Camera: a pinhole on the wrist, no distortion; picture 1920 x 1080 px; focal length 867.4 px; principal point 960.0 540.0 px. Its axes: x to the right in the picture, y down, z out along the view. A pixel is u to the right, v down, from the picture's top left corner.
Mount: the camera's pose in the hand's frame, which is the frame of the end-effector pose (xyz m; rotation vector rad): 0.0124 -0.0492 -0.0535 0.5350 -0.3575 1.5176
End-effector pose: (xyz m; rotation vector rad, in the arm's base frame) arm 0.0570 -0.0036 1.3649 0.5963 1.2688 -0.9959
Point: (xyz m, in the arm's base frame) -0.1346 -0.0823 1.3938
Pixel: 23.1 728.3
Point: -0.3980 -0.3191 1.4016
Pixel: 66.5 489.7
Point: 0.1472 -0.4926 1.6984
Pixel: 1238.6 954.3
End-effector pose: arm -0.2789 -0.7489 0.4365 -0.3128 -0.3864 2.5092
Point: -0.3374 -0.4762 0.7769
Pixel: 901.8 335.6
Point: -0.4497 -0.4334 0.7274
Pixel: 955.5 54.6
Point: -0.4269 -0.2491 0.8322
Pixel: 752.8 94.3
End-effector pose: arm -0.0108 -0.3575 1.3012 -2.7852 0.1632 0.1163
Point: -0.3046 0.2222 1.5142
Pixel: outside the picture
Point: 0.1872 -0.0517 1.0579
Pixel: 1075.6 274.6
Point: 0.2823 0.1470 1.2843
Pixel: 482.9 176.8
